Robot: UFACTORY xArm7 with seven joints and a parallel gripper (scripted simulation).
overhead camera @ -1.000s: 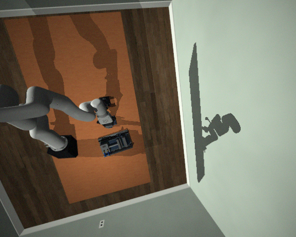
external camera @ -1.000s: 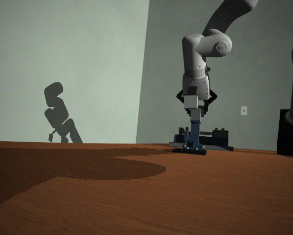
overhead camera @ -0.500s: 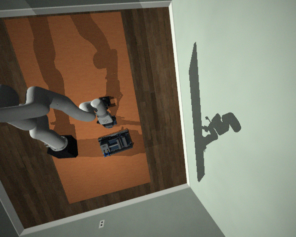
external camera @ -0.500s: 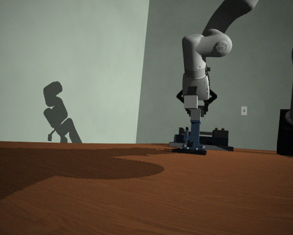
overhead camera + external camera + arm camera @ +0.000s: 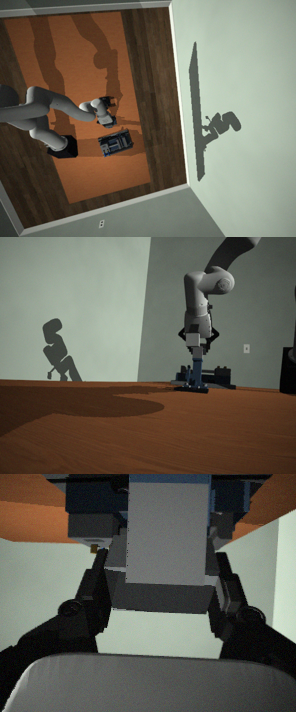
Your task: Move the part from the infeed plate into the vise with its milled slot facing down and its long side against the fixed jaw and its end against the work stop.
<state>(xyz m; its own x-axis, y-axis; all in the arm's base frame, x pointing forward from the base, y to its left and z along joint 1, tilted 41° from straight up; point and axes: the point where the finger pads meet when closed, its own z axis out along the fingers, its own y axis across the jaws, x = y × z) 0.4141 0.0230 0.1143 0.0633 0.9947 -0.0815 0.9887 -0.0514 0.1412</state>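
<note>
Now: hand 1 cm to the left of the blue upright and 10 cm above it. Also, from my hand: grey jaw 4 cm ahead, 22 cm to the right, 8 cm below; then grey part 1 cm to the right, 1 cm below; then work stop 7 cm ahead, 17 cm to the right, 7 cm below.
</note>
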